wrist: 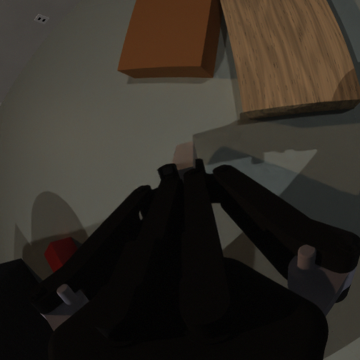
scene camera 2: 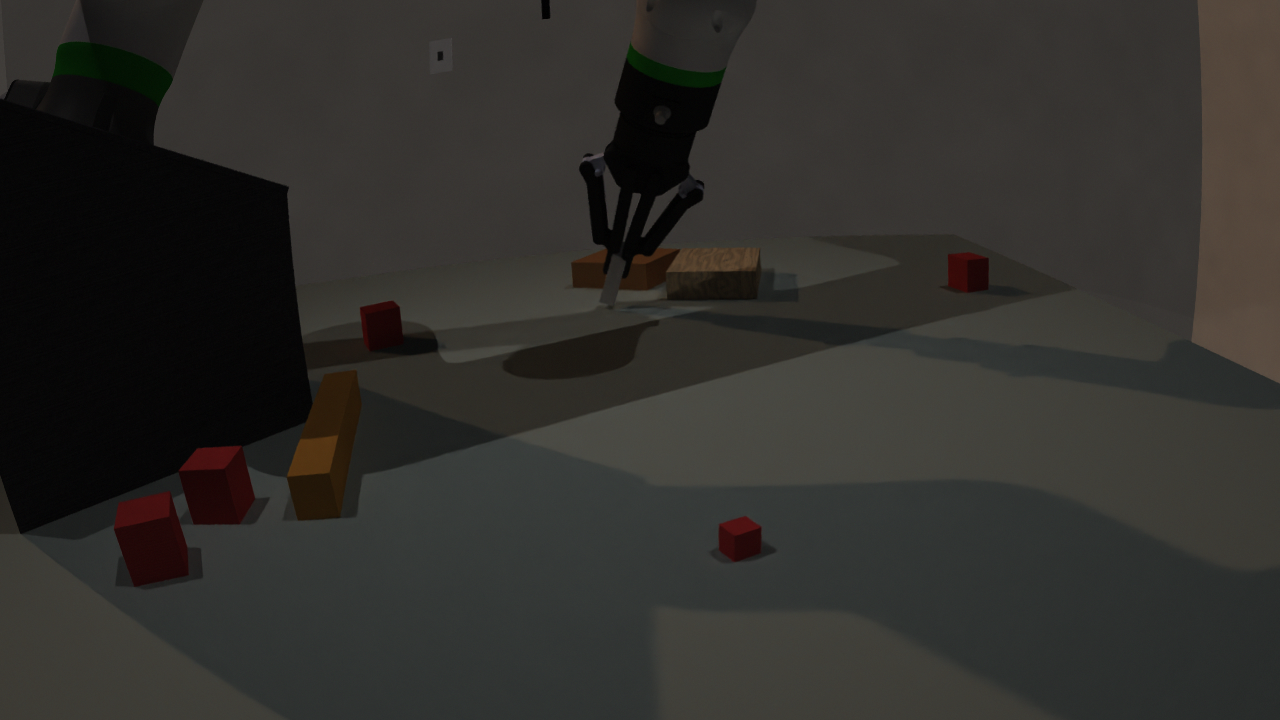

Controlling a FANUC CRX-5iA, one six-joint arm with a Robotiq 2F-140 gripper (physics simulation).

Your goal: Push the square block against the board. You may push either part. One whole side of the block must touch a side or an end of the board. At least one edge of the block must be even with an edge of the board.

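Places are measured from the arm's base along level axes (x ahead, y left, z up), in centimetres.
Pixels of known places: gripper, fingertip midpoint: (scene camera 2: 608,296); arm's base, link origin: (scene camera 2: 86,155).
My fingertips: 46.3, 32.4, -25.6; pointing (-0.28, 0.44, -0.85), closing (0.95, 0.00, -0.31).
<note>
Ahead of a thing's pixels: the offset from my fingertips to its top centre, as dx, dy, dz.
The orange square block (scene camera 2: 610,274) (wrist: 170,37) lies flat on the table, left of the wood-grained board {+12.3, +8.1, +1.9} (scene camera 2: 713,274) (wrist: 292,55). In the wrist view a narrow wedge-shaped gap shows between their facing sides, wider toward the gripper; whether they touch at the top of that view I cannot tell. The block's near end and the board's near end are not even there; the board reaches farther toward the gripper. My gripper (scene camera 2: 612,282) (wrist: 188,156) is shut and empty, pointing down in front of the block and board, with its tips low near the table.
A red cube {-23.9, -8.6, +2.8} (scene camera 2: 382,325) (wrist: 61,252) lies left of the gripper, another red cube {+43.8, +2.5, +2.8} (scene camera 2: 968,272) at the far right, and a third {+8.8, -54.2, +0.4} (scene camera 2: 740,539) in front. More red cubes {-24.8, -49.3, +2.8} (scene camera 2: 217,485) and an orange bar {-19.2, -39.0, +1.9} (scene camera 2: 326,447) lie beside the large black box (scene camera 2: 152,313).
</note>
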